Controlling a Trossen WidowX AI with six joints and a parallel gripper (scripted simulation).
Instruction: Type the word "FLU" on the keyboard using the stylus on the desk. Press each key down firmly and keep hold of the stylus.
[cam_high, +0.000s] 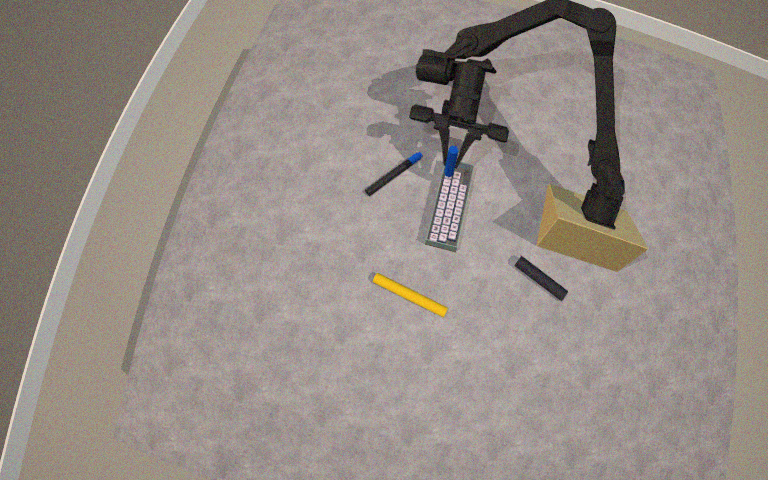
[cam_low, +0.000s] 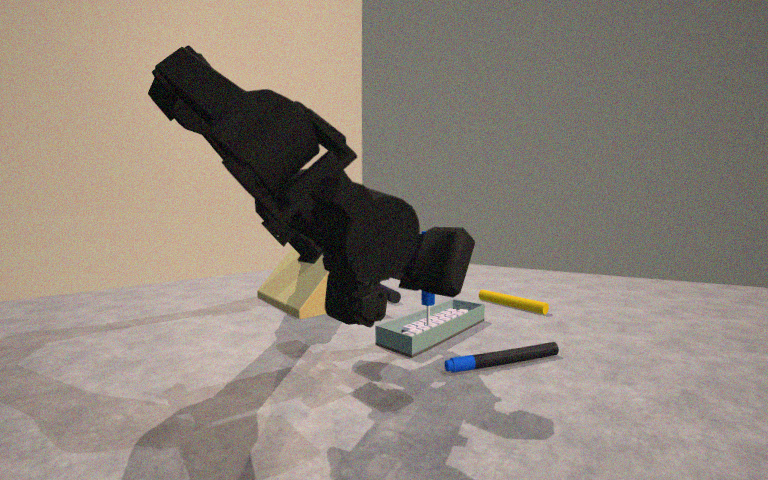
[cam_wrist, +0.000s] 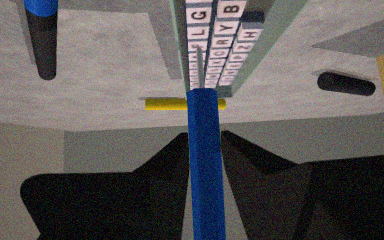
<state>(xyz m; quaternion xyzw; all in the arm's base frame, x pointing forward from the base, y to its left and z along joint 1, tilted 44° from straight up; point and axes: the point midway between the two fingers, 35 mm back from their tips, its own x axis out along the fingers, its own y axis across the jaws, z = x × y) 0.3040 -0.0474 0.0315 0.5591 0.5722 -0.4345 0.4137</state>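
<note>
My gripper tip is now 90 mm short of the blue-capped pen, 70 mm above it and 20 mm to the left of it. Also, from my gripper tip: yellow stick: 240 mm to the left, 70 mm below, 10 mm ahead; blue stylus: 10 mm below; grey stylus tip: 50 mm below.
</note>
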